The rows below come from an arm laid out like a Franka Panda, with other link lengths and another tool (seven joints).
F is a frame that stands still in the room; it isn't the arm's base.
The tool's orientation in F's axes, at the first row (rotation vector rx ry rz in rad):
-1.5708 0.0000 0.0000
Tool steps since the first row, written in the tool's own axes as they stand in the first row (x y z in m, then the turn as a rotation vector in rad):
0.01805 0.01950 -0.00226 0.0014 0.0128 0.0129
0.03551 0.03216 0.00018 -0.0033 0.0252 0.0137
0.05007 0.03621 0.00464 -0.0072 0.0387 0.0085
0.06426 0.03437 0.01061 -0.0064 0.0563 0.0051
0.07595 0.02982 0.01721 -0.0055 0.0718 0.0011
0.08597 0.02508 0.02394 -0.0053 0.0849 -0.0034
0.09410 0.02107 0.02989 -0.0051 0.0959 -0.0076
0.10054 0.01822 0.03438 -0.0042 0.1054 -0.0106
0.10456 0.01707 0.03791 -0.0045 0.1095 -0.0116
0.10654 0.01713 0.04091 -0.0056 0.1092 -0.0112
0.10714 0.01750 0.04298 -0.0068 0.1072 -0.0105
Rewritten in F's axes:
0.01805 -0.00226 -0.01950 0.0014 0.0129 -0.0128
0.03551 0.00018 -0.03216 -0.0033 0.0137 -0.0252
0.05007 0.00464 -0.03621 -0.0072 0.0085 -0.0387
0.06426 0.01061 -0.03437 -0.0064 0.0051 -0.0563
0.07595 0.01721 -0.02982 -0.0055 0.0011 -0.0718
0.08597 0.02394 -0.02508 -0.0053 -0.0034 -0.0849
0.09410 0.02989 -0.02107 -0.0051 -0.0076 -0.0959
0.10054 0.03438 -0.01822 -0.0042 -0.0106 -0.1054
0.10456 0.03791 -0.01707 -0.0045 -0.0116 -0.1095
0.10654 0.04091 -0.01713 -0.0056 -0.0112 -0.1092
0.10714 0.04298 -0.01750 -0.0068 -0.0105 -0.1072

